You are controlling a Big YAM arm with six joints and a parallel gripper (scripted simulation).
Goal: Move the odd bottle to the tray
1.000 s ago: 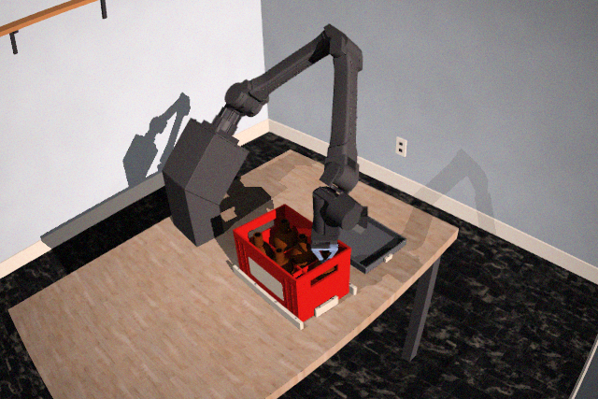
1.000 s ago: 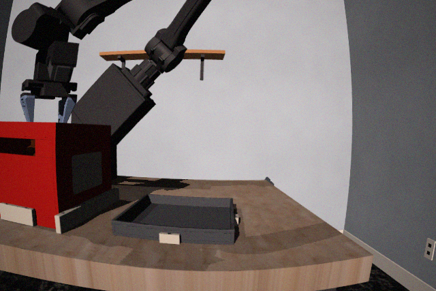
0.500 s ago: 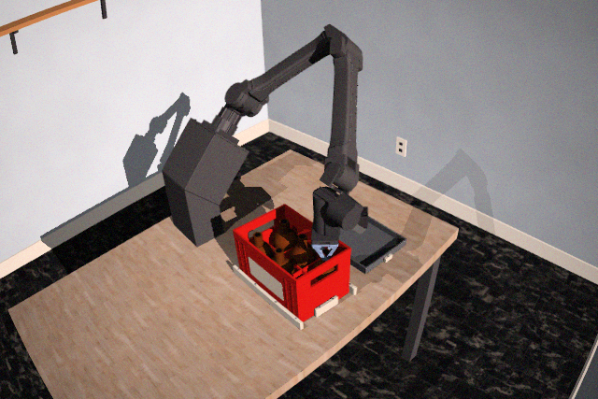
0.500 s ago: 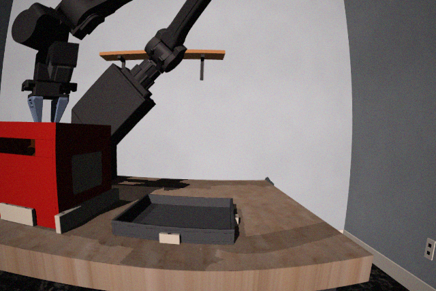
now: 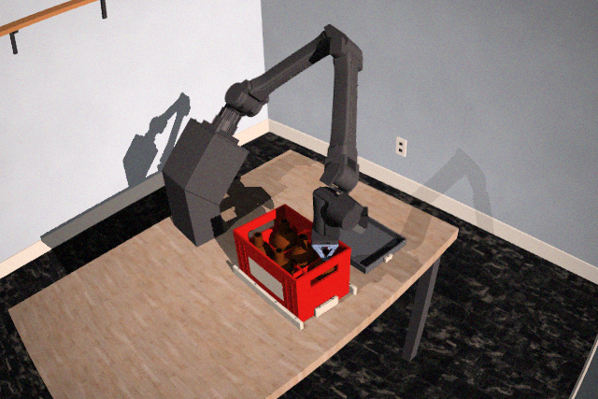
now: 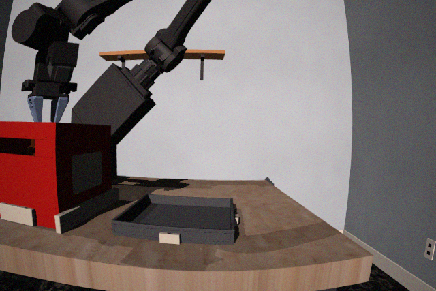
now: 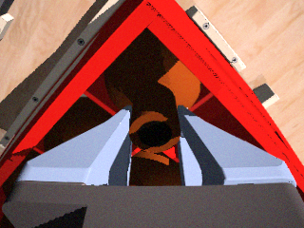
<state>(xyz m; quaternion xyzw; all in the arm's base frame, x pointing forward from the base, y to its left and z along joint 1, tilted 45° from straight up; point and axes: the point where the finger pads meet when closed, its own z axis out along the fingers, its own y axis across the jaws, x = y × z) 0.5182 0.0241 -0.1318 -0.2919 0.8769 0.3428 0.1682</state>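
My gripper is now 10 cm past the red crate, 3 cm to the left of it and 7 cm above it. Round my hand: dark grey tray 8 cm behind, 24 cm to the left, 14 cm below.
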